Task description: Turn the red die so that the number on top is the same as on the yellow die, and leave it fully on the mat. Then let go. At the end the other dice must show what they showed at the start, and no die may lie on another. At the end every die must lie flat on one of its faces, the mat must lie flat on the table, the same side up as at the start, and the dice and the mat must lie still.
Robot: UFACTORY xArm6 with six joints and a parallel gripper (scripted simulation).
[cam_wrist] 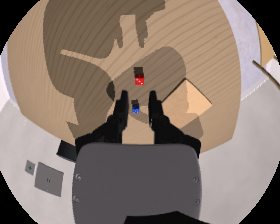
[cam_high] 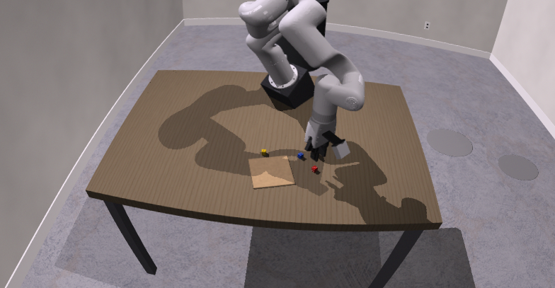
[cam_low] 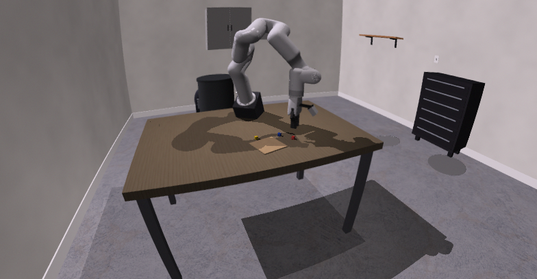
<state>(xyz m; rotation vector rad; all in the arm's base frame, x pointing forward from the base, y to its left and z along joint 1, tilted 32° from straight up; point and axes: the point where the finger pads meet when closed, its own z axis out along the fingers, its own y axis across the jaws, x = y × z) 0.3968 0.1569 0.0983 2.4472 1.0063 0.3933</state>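
The red die lies 8 cm below my hand. From my hand the other things lie so: tan mat (16 cm to the right, 9 cm below, 1 cm ahead); yellow die (18 cm to the right, 8 cm below, 8 cm behind); blue die (8 cm below, 7 cm behind, 5 cm to the right).
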